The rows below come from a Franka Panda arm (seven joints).
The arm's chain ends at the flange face. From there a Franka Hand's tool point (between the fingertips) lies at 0.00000 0.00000 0.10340 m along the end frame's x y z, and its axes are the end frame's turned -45 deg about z.
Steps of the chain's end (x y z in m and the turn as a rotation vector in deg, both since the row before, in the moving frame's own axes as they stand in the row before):
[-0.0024, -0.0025, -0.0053, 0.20, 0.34, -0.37]
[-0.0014, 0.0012, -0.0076, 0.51, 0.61, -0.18]
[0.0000, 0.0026, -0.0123, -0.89, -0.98, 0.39]
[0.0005, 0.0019, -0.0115, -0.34, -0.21, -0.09]
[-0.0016, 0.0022, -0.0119, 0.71, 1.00, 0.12]
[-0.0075, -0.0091, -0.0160, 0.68, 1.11, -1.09]
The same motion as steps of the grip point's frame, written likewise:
[0.0008, -0.0033, -0.0053, -0.10, 0.38, -0.37]
[-0.0004, 0.0000, -0.0076, -0.07, 0.79, -0.18]
[-0.0042, 0.0017, -0.0123, 0.06, -1.32, 0.39]
[-0.0017, 0.0019, -0.0115, -0.09, -0.39, -0.09]
[-0.0005, 0.0008, -0.0119, -0.21, 1.21, 0.12]
[0.0034, -0.0112, -0.0160, -0.30, 1.27, -1.09]

